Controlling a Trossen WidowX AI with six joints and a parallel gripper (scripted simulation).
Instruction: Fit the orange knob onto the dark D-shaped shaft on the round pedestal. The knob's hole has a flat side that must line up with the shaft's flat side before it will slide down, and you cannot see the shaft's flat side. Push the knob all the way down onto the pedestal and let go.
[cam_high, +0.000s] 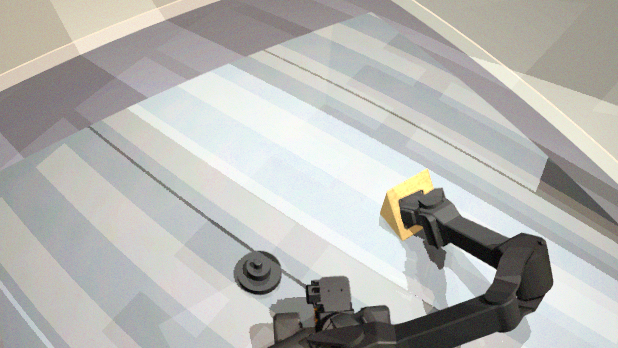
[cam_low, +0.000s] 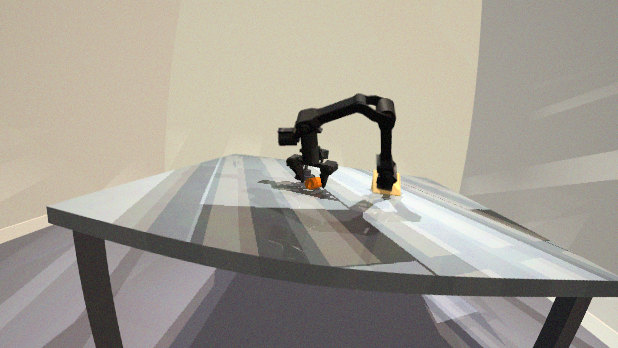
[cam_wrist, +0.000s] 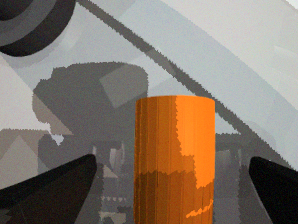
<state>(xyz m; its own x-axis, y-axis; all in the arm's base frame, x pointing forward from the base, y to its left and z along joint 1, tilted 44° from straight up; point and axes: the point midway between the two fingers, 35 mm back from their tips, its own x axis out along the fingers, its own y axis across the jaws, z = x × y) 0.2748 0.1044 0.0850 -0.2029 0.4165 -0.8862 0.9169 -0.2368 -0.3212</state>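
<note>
The orange knob lies 10 mm above my gripper tip. Also, from my gripper tip: pedestal: 150 mm to the right, 60 mm ahead, 20 mm above.
</note>
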